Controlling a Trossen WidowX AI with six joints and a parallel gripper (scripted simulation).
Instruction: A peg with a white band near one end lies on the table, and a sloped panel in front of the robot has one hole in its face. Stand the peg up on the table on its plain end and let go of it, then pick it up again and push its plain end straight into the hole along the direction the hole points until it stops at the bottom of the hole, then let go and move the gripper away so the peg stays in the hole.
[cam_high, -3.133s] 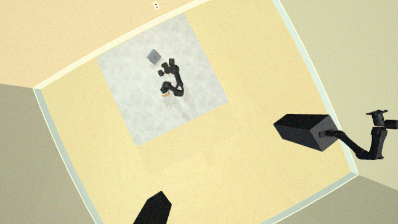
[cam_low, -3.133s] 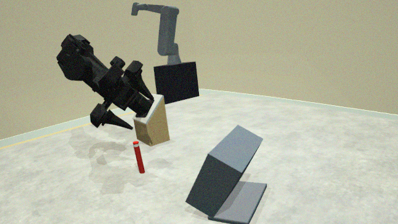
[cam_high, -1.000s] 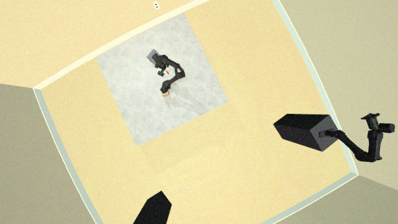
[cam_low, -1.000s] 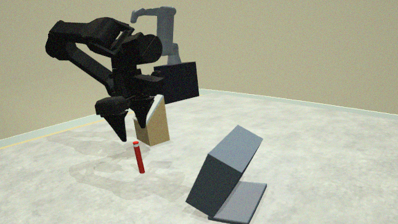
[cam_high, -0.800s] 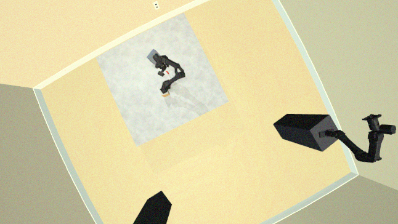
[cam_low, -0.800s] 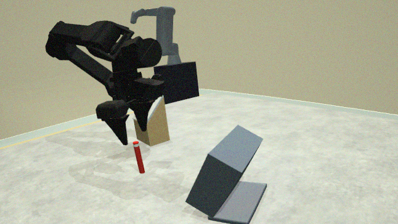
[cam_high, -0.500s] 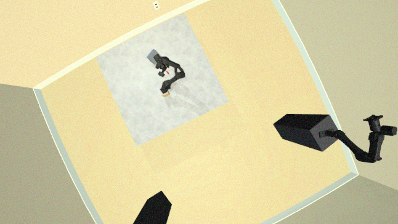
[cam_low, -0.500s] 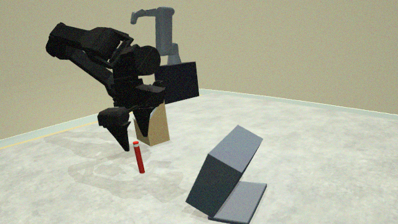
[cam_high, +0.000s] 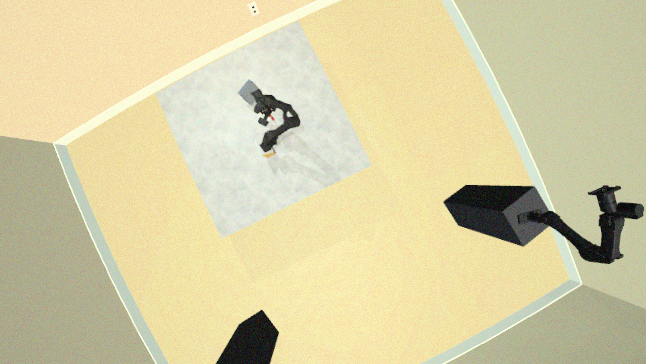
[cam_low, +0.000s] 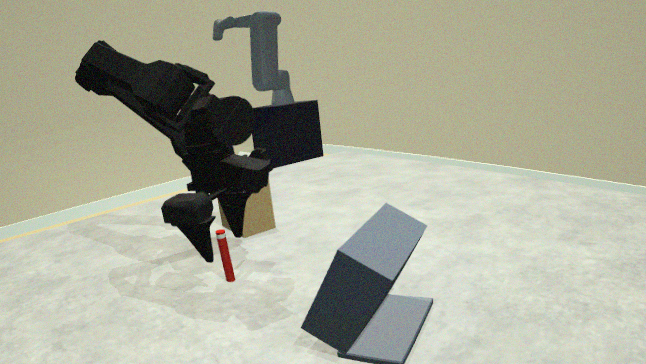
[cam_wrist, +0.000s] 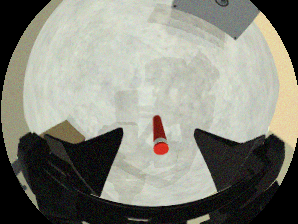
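The red peg lies right at my gripper tip. Round my gripper tip: flat base plate (26 cm ahead, 5 cm below, 3 cm to the left); grey sloped panel (24 cm ahead, 3 cm to the left, 1 cm above).
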